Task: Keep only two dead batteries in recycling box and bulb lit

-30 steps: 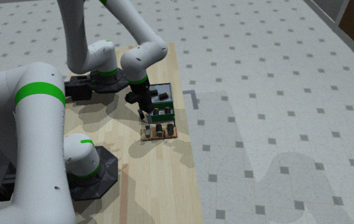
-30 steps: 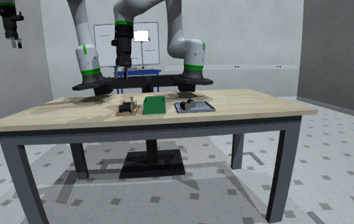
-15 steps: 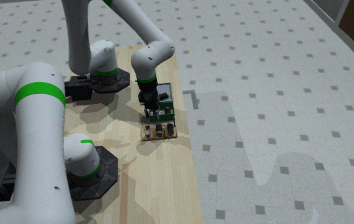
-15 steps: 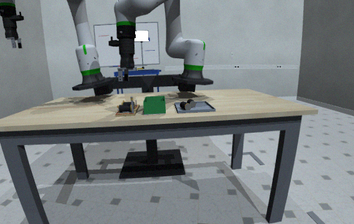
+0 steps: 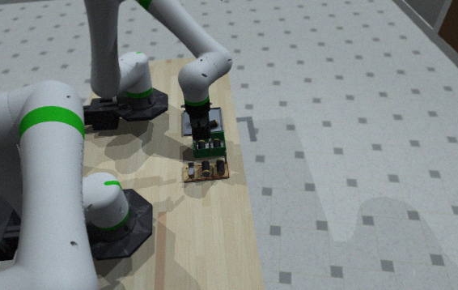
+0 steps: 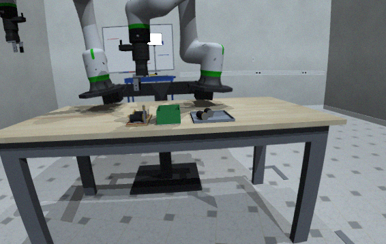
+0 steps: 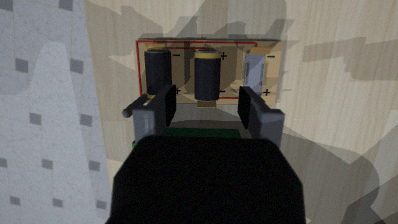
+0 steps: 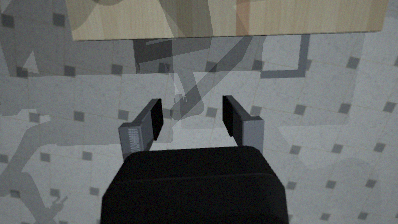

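Now: left hand 33 cm to the right of the grey tray, 16 cm above it and 2 cm past it. Round my left hand: green recycling box 14 cm to the left, 14 cm below, 2 cm ahead.
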